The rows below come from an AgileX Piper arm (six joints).
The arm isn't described. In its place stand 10 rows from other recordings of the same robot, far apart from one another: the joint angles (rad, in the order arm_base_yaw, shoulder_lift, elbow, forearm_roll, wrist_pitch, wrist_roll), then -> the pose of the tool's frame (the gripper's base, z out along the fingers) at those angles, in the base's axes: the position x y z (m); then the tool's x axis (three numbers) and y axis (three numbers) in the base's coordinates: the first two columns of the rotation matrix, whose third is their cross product.
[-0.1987 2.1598 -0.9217 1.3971 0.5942 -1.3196] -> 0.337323 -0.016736 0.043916 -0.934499 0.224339 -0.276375 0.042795 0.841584 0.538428
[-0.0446 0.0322 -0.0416 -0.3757 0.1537 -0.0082] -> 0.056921 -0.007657 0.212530 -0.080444 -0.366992 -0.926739 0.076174 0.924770 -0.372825
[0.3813 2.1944 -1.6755 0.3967 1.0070 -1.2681] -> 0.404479 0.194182 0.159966 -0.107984 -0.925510 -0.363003 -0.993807 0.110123 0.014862
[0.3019 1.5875 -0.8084 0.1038 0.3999 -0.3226] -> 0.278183 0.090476 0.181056 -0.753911 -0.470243 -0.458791 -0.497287 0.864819 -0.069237
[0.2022 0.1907 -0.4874 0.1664 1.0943 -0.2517] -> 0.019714 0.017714 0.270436 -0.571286 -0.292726 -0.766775 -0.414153 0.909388 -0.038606
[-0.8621 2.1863 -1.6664 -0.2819 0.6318 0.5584] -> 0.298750 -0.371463 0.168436 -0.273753 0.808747 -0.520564 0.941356 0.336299 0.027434
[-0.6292 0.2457 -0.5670 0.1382 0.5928 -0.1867] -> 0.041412 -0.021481 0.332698 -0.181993 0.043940 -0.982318 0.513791 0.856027 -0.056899
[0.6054 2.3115 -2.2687 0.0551 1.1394 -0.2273] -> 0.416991 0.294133 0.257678 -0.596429 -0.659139 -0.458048 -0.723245 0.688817 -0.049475
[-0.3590 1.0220 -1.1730 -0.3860 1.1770 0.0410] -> 0.154048 -0.091601 0.397192 -0.794967 0.184716 -0.577848 0.441614 0.829276 -0.342458
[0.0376 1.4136 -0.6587 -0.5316 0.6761 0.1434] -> 0.230712 -0.020207 0.187475 -0.932486 -0.303424 -0.195970 -0.214998 0.902212 -0.373885
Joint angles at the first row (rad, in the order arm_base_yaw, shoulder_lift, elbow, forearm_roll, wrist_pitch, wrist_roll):
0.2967, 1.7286, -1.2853, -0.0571, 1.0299, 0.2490
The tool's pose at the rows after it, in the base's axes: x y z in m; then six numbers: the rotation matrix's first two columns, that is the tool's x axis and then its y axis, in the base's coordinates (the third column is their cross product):
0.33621 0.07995 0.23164 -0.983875 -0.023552 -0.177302 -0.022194 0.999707 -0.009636
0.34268 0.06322 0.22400 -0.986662 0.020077 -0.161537 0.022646 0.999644 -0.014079
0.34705 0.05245 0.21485 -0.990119 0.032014 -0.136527 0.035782 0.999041 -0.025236
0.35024 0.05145 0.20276 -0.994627 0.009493 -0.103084 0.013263 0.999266 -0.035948
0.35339 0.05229 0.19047 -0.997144 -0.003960 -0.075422 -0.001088 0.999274 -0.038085
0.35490 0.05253 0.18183 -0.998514 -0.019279 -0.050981 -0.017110 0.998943 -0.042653
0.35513 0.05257 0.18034 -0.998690 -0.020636 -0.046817 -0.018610 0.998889 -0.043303
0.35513 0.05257 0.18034 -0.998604 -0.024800 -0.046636 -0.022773 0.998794 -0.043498
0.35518 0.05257 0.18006 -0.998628 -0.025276 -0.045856 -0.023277 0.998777 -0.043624
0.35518 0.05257 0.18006 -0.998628 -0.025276 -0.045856 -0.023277 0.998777 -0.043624
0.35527 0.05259 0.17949 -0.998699 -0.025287 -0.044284 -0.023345 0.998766 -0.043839
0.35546 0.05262 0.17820 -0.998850 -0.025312 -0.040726 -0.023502 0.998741 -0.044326
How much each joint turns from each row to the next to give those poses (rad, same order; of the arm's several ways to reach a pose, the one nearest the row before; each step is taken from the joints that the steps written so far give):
-0.0504, 0.0238, 0.0000, 0.0000, -0.0102, 0.0000
-0.0512, 0.0223, 0.0000, 0.0000, -0.0060, -0.0060
-0.0317, 0.0262, 0.0001, -0.0036, 0.0000, -0.0168
-0.0039, 0.0344, -0.0001, -0.0017, -0.0006, -0.0248
0.0000, 0.0346, 0.0000, 0.0039, -0.0077, -0.0148
0.0000, 0.0242, 0.0000, 0.0000, 0.0001, -0.0151
0.0000, 0.0041, 0.0000, 0.0000, -0.0001, -0.0013
0.0000, 0.0000, 0.0000, 0.0000, 0.0000, -0.0041
0.0000, 0.0008, 0.0000, 0.0000, 0.0000, -0.0005
0.0000, 0.0000, 0.0000, 0.0000, 0.0000, 0.0000
0.0000, 0.0016, 0.0000, 0.0000, 0.0000, 0.0000
0.0000, 0.0036, 0.0001, 0.0000, 0.0000, 0.0000

